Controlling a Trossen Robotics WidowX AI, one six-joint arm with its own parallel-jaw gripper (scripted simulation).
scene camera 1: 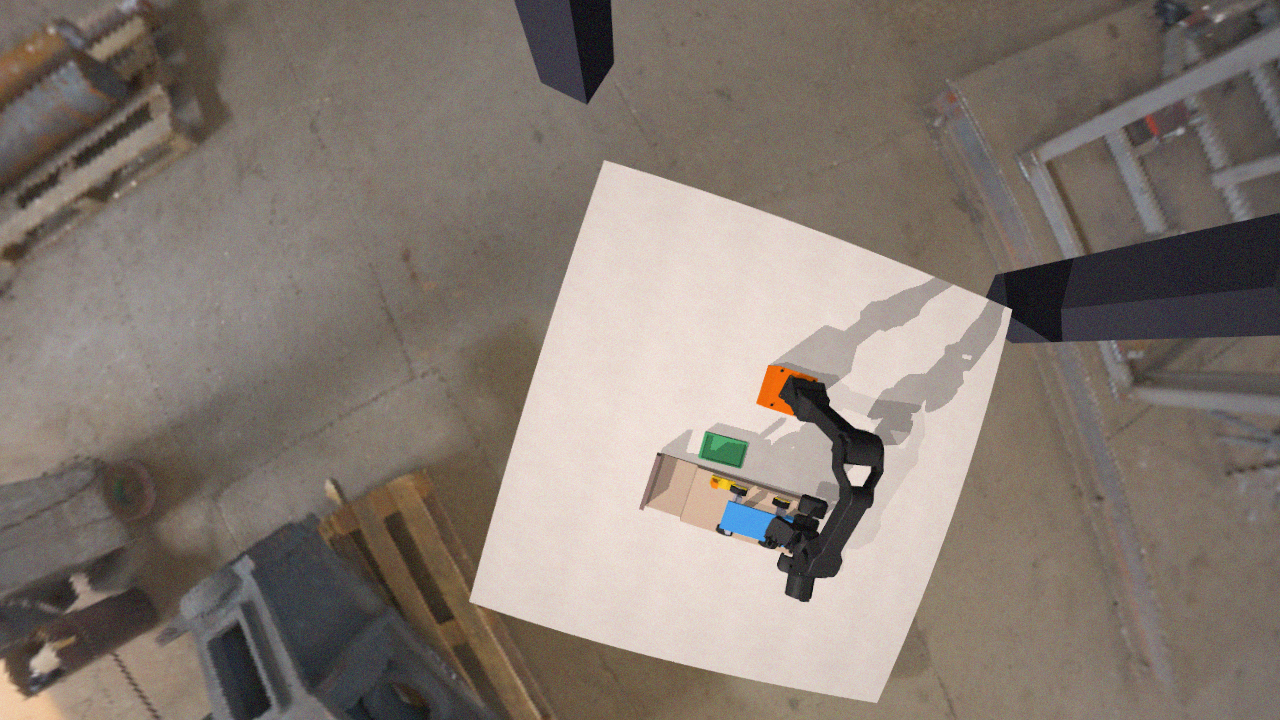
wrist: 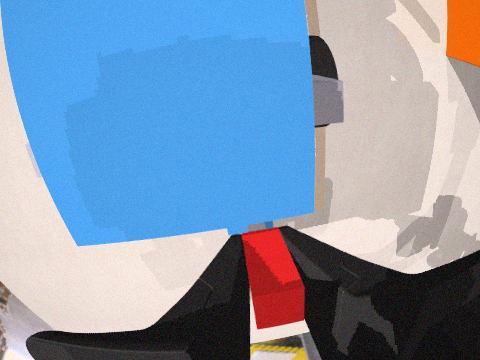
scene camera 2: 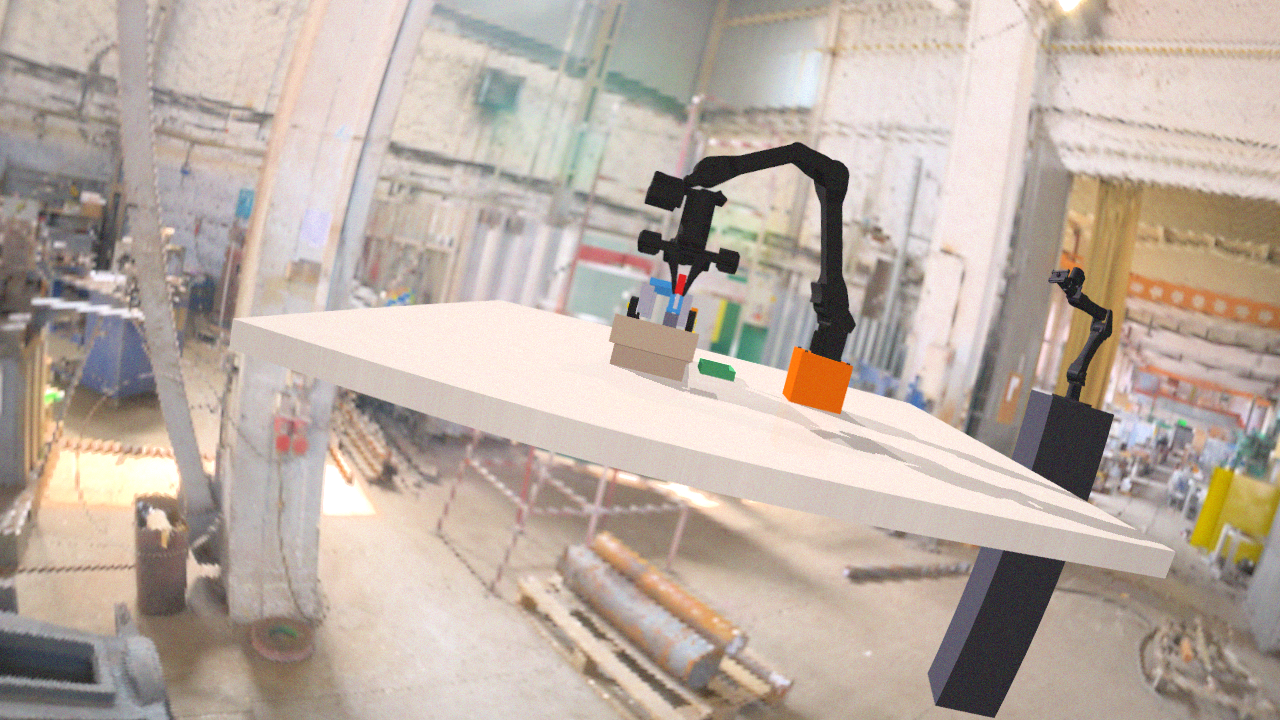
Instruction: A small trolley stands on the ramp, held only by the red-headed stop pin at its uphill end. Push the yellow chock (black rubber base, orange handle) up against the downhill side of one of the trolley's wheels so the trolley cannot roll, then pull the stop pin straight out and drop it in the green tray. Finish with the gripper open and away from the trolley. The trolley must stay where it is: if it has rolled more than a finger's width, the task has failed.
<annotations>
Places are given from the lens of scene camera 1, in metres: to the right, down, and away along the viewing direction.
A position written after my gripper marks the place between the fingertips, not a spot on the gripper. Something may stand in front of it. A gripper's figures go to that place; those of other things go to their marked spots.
my gripper (scene camera 1: 799, 526): 0.40, 0.41, 1.10
blue trolley (scene camera 1: 737, 518): 0.24, 0.38, 1.09
tan ramp (scene camera 1: 704, 507): 0.17, 0.38, 1.19
green tray (scene camera 1: 725, 450): 0.23, 0.24, 1.24
</annotations>
